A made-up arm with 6 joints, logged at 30 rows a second.
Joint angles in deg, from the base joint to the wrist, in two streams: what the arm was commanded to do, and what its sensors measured. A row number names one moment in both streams.
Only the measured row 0 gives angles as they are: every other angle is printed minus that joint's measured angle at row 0.
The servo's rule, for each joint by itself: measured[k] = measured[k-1] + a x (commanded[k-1-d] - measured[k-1]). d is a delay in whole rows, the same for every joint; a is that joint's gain. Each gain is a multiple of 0.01, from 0.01 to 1. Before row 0 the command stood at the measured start. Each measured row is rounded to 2 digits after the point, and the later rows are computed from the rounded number. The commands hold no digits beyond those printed.
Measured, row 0:
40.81, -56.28, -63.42, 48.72, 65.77, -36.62
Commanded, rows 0 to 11:
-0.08, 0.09, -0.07, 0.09, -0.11, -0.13
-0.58, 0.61, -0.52, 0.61, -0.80, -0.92
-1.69, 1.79, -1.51, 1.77, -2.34, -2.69
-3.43, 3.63, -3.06, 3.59, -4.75, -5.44
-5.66, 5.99, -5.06, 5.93, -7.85, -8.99
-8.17, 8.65, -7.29, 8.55, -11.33, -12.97
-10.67, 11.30, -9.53, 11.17, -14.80, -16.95
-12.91, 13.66, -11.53, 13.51, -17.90, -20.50
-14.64, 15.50, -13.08, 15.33, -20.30, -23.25
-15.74, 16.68, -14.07, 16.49, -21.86, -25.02
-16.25, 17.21, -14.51, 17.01, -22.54, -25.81
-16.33, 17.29, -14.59, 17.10, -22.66, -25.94
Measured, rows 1 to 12:
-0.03, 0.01, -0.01, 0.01, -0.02, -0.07
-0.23, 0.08, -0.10, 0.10, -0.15, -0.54
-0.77, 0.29, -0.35, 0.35, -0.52, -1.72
-1.75, 0.69, -0.84, 0.84, -1.24, -3.77
-3.20, 1.33, -1.60, 1.60, -2.36, -6.64
-5.04, 2.21, -2.62, 2.64, -3.88, -10.12
-7.12, 3.30, -3.86, 3.92, -5.74, -13.88
-9.26, 4.54, -5.24, 5.36, -7.81, -17.52
-11.25, 5.86, -6.65, 6.86, -9.93, -20.67
-12.91, 7.16, -7.99, 8.30, -11.96, -23.06
-14.15, 8.37, -9.16, 9.61, -13.76, -24.57
-14.96, 9.44, -10.14, 10.73, -15.27, -25.32
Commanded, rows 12 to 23:
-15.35, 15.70, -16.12, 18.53, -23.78, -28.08
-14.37, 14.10, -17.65, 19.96, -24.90, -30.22
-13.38, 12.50, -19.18, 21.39, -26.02, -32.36
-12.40, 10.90, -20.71, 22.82, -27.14, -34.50
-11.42, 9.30, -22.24, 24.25, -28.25, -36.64
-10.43, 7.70, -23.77, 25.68, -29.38, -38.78
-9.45, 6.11, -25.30, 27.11, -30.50, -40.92
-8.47, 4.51, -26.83, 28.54, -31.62, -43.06
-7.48, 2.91, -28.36, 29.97, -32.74, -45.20
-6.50, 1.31, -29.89, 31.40, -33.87, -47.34
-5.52, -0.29, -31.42, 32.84, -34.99, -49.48
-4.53, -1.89, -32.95, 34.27, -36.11, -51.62
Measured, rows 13 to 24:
-15.10, 10.19, -11.22, 11.90, -16.72, -26.84
-14.83, 10.66, -12.38, 13.11, -18.11, -28.70
-14.29, 10.88, -13.60, 14.35, -19.45, -30.71
-13.59, 10.88, -14.88, 15.62, -20.76, -32.79
-12.79, 10.69, -16.20, 16.91, -22.03, -34.91
-11.92, 10.33, -17.56, 18.23, -23.28, -37.04
-11.01, 9.82, -18.95, 19.56, -24.51, -39.17
-10.07, 9.18, -20.37, 20.91, -25.72, -41.31
-9.11, 8.43, -21.81, 22.27, -26.91, -43.45
-8.14, 7.58, -23.26, 23.64, -28.09, -45.59
-7.17, 6.64, -24.73, 25.02, -29.26, -47.73
-6.19, 5.62, -26.21, 26.41, -30.42, -49.87

